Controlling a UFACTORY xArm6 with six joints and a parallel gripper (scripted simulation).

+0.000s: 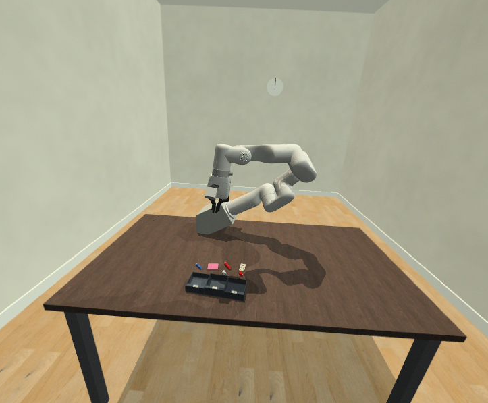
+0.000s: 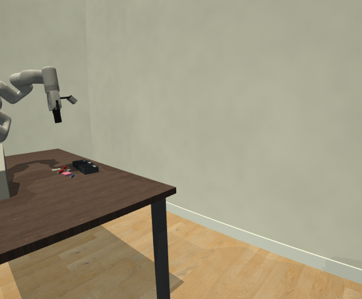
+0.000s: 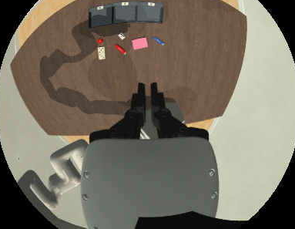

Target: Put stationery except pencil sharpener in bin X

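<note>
Right now the three-compartment bin tray is 300 mm below my hand, 140 mm ahead of it and 50 mm to the left of it. From my hand the other things lie so: pencil sharpener: 310 mm below, 60 mm to the left, 50 mm ahead; then pink eraser: 310 mm below, 20 mm ahead, 10 mm to the right; then red marker: 310 mm below, 60 mm to the left.
</note>
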